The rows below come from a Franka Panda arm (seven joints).
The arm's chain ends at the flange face. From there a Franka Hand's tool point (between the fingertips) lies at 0.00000 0.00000 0.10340 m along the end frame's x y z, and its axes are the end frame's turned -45 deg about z.
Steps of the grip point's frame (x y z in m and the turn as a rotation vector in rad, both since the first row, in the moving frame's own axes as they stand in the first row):
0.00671, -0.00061, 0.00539, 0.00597, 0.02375, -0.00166
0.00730, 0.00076, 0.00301, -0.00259, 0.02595, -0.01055
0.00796, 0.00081, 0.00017, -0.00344, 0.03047, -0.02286
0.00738, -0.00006, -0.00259, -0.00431, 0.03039, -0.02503
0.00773, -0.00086, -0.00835, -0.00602, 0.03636, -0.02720
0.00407, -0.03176, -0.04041, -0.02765, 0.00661, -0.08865
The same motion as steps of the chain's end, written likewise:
0.00302, -0.00300, 0.00542, 0.02102, 0.01257, -0.00166
0.00362, -0.00291, 0.00305, 0.01652, 0.02018, -0.01055
0.00375, -0.00305, 0.00022, 0.01911, 0.02398, -0.02286
0.00266, -0.00332, -0.00254, 0.01844, 0.02454, -0.02503
0.00179, -0.00381, -0.00828, 0.02145, 0.02997, -0.02720
-0.02215, -0.02676, -0.04037, -0.01488, 0.02423, -0.08865

